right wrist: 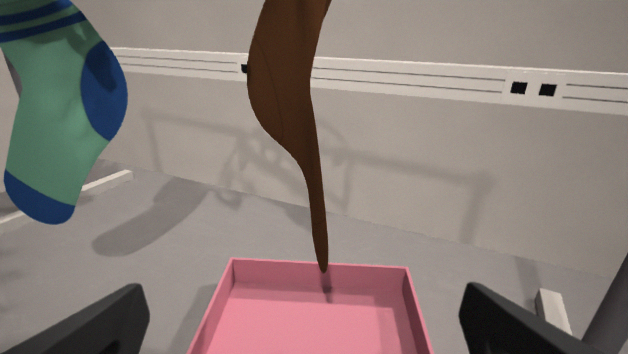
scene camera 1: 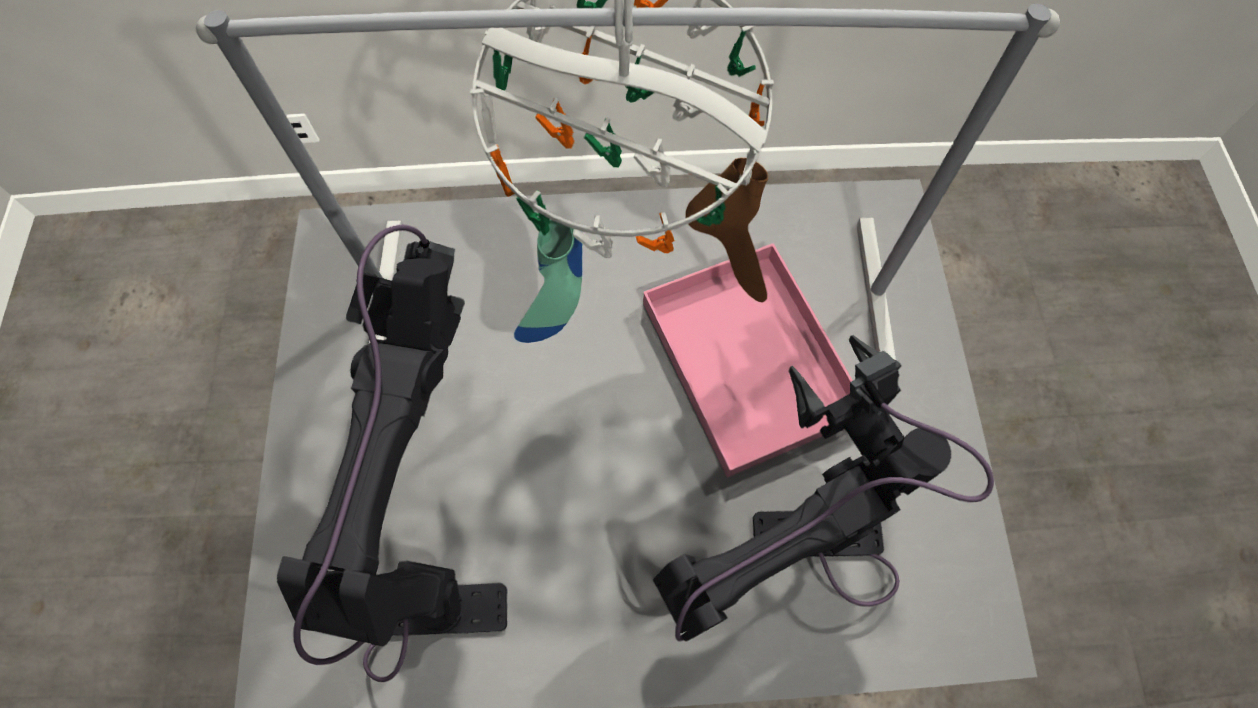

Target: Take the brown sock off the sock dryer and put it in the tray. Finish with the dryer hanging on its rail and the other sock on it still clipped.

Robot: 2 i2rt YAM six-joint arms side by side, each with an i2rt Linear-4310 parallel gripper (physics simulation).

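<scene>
The brown sock (scene camera 1: pixel 737 236) (right wrist: pixel 287 90) hangs by its cuff from a green clip at the lower right of the white sock dryer (scene camera 1: pixel 669 86), its toe over the far end of the pink tray (scene camera 1: pixel 704 339) (right wrist: pixel 320 325). The green and blue sock (scene camera 1: pixel 556 290) (right wrist: pixel 55 120) hangs from a green clip at the dryer's lower left. The dryer hangs on the grey rail (scene camera 1: pixel 396 21). My right gripper (scene camera 1: pixel 825 356) (right wrist: pixel 305 299) is open and empty, above the tray's right side, below and nearer than the brown sock. My left gripper (scene camera 1: pixel 407 303) is open, left of the green sock; its fingertips are largely hidden.
Grey posts (scene camera 1: pixel 290 145) (scene camera 1: pixel 959 154) hold up the rail on both sides and stand on white feet (scene camera 1: pixel 871 264) (right wrist: pixel 554 310). Empty orange, green and white clips hang round the dryer. A wall with a white skirting board (scene camera 1: pixel 396 172) stands behind the grey mat (scene camera 1: pixel 563 651).
</scene>
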